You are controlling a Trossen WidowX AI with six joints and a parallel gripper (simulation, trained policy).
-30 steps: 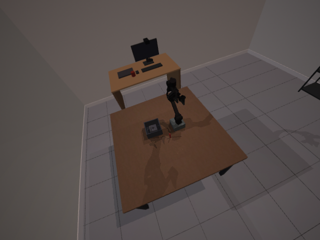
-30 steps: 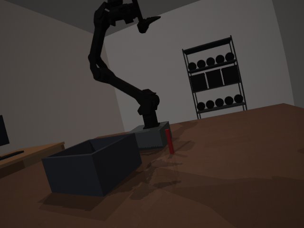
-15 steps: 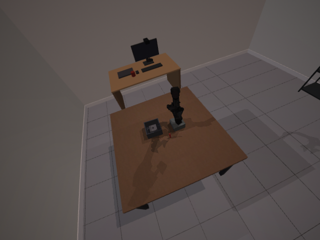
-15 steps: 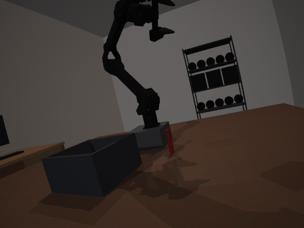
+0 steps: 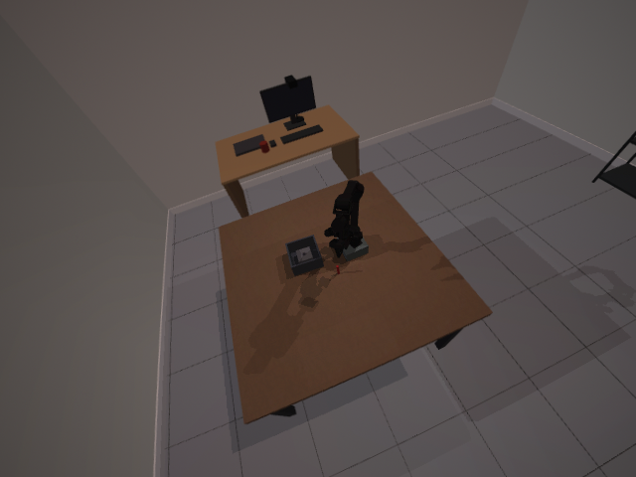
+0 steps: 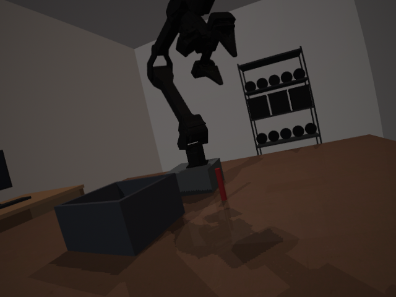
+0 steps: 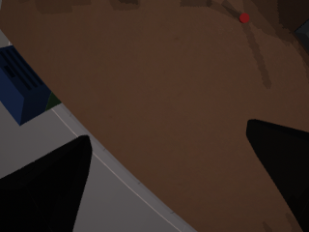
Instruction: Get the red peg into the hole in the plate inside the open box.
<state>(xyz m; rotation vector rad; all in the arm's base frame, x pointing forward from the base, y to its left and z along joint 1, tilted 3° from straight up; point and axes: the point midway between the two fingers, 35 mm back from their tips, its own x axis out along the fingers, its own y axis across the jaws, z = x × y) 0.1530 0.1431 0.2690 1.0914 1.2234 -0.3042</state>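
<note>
My gripper tip is now 80 mm to the left of the red peg and 260 mm above it. From my gripper tip the other things lie so: dark box: 120 mm ahead, 280 mm to the right, 270 mm below; then grey plate: 120 mm ahead, 280 mm to the right, 260 mm below.
</note>
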